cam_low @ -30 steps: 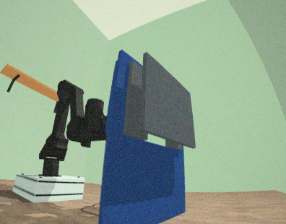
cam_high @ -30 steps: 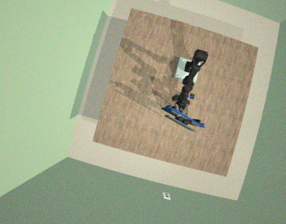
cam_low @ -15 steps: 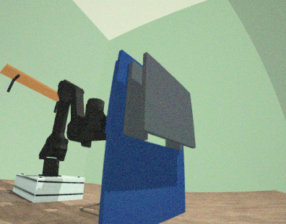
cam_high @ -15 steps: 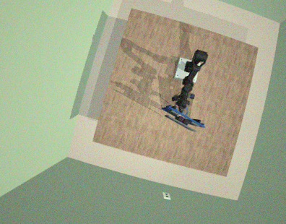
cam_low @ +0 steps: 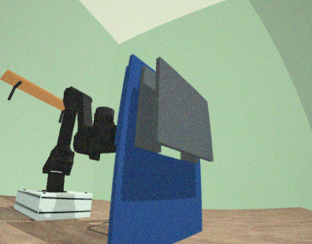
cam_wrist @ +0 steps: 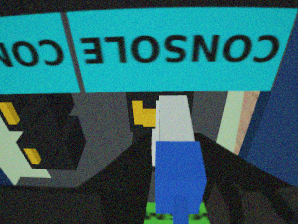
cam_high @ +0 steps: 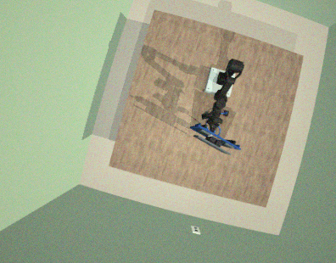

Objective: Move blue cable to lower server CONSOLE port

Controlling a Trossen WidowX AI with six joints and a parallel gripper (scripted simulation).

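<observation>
My gripper tip is now right at the blue plug.
</observation>
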